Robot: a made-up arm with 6 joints. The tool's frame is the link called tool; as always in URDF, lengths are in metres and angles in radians.
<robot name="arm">
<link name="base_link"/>
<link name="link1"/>
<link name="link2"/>
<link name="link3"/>
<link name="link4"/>
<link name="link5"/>
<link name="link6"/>
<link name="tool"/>
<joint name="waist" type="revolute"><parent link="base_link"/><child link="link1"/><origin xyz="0.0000 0.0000 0.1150" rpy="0.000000 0.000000 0.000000"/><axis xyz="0 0 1"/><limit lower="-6.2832" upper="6.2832"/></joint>
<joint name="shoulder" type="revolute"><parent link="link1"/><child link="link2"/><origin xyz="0.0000 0.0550 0.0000" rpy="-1.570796 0.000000 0.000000"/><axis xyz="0 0 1"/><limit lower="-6.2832" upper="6.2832"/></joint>
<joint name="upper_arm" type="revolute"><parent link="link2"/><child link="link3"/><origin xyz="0.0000 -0.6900 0.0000" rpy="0.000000 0.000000 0.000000"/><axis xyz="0 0 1"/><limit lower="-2.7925" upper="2.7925"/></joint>
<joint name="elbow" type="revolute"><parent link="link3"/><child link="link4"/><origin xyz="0.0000 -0.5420 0.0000" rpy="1.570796 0.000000 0.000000"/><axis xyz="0 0 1"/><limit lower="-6.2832" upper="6.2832"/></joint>
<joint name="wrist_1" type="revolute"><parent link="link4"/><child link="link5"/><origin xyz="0.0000 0.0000 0.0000" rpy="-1.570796 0.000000 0.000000"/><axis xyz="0 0 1"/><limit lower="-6.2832" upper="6.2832"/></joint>
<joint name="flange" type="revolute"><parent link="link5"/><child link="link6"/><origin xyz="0.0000 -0.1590 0.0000" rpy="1.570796 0.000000 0.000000"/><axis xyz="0 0 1"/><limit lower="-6.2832" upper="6.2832"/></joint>
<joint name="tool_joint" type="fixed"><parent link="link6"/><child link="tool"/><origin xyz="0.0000 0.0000 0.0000" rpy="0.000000 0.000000 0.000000"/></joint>
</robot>
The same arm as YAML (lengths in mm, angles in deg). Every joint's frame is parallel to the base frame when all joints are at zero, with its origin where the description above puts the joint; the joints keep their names.
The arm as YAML. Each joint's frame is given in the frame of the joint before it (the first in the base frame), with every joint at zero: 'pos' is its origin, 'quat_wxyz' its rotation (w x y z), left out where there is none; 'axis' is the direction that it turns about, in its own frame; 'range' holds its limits. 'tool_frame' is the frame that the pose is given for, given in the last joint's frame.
length_unit: mm
angle_unit: deg
joints:
  - joint: waist
    pos: [0.0, 0.0, 115.0]
    axis: "+z"
    range: [-360.0, 360.0]
  - joint: shoulder
    pos: [0.0, 55.0, 0.0]
    axis: "+y"
    range: [-360.0, 360.0]
  - joint: upper_arm
    pos: [0.0, 0.0, 690.0]
    axis: "+y"
    range: [-160.0, 160.0]
  - joint: elbow
    pos: [0.0, 0.0, 542.0]
    axis: "+z"
    range: [-360.0, 360.0]
  - joint: wrist_1
    pos: [0.0, 0.0, 0.0]
    axis: "+y"
    range: [-360.0, 360.0]
  - joint: flange
    pos: [0.0, 0.0, 159.0]
    axis: "+z"
    range: [-360.0, 360.0]
tool_frame:
  pos: [0.0, 0.0, 0.0]

